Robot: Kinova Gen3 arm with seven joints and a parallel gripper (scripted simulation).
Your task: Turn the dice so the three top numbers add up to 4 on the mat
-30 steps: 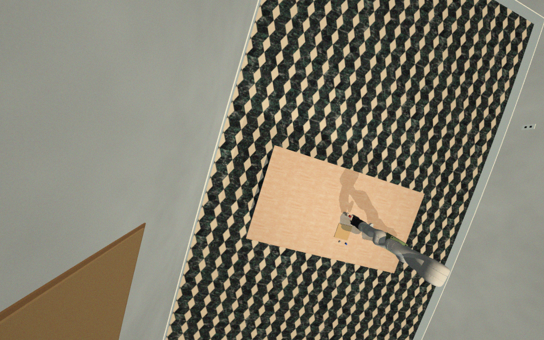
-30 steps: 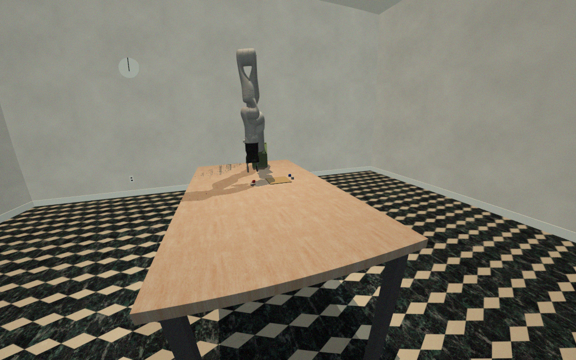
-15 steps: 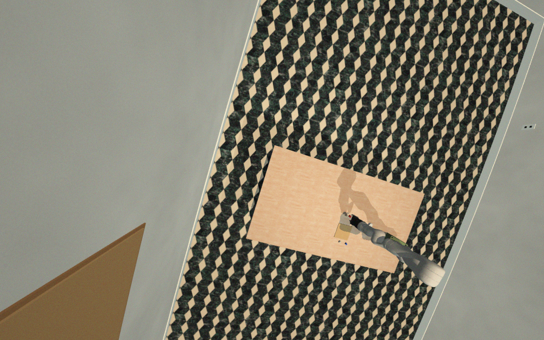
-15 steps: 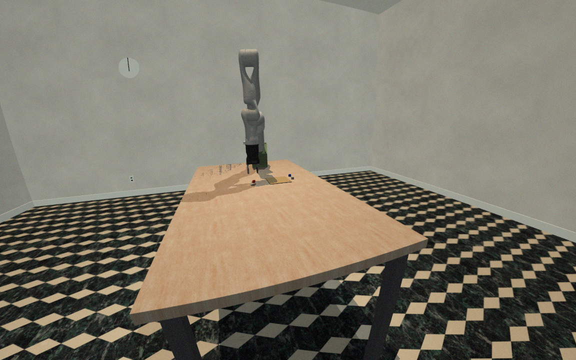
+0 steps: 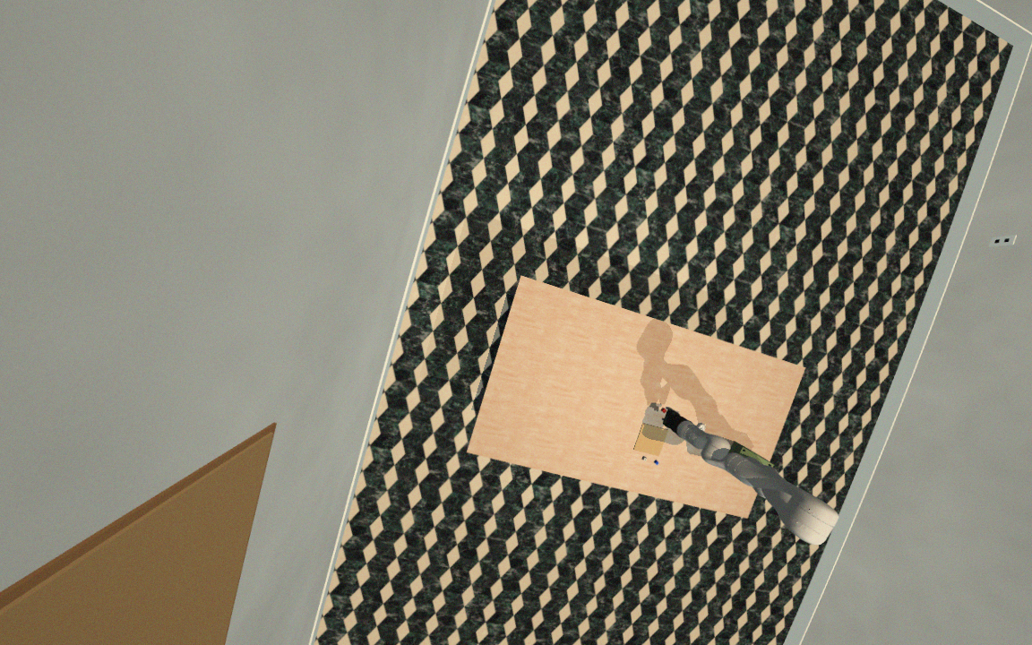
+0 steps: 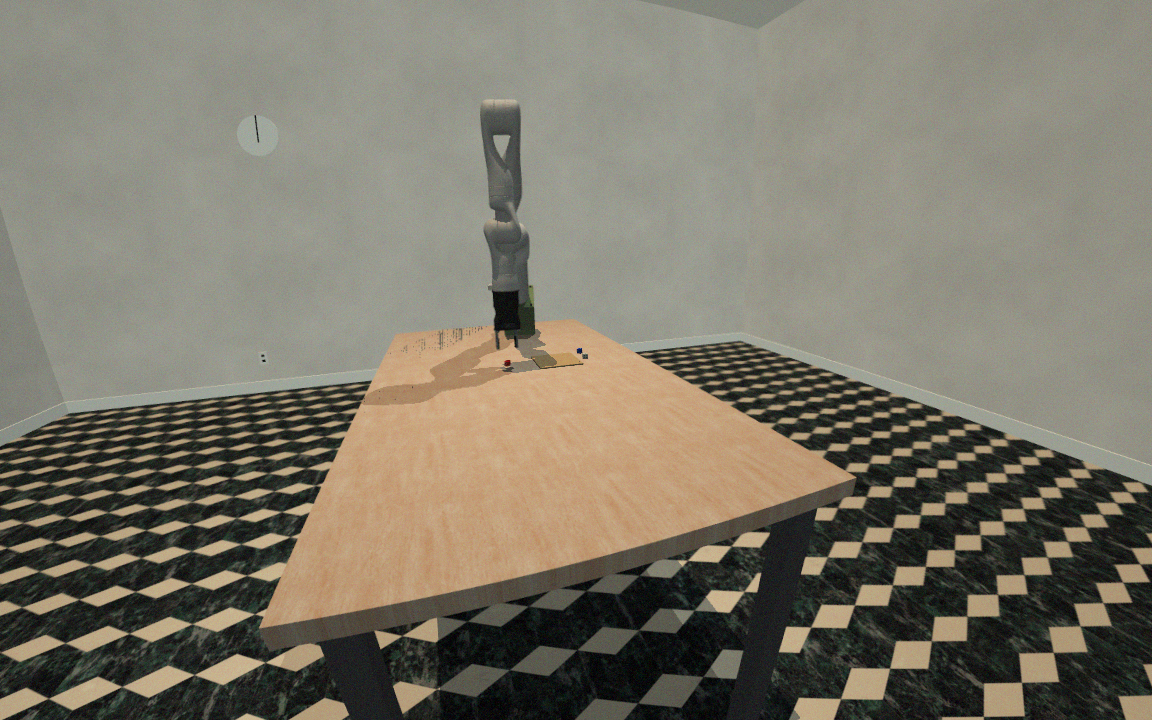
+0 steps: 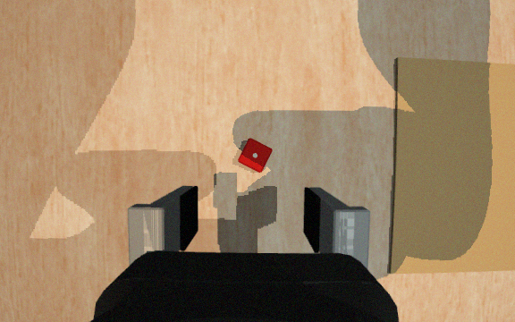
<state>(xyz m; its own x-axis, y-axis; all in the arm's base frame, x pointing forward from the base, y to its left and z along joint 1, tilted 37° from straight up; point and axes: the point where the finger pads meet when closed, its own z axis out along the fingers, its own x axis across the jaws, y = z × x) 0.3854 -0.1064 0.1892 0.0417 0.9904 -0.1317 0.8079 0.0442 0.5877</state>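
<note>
My hand is 7 cm above the red die and 2 cm past it. The rest, counted from my hand: tan mat: 16 cm to the left, 8 cm below, 1 cm behind; blue die: 27 cm to the left, 7 cm below, 7 cm behind; white die: 26 cm to the left, 7 cm below.
</note>
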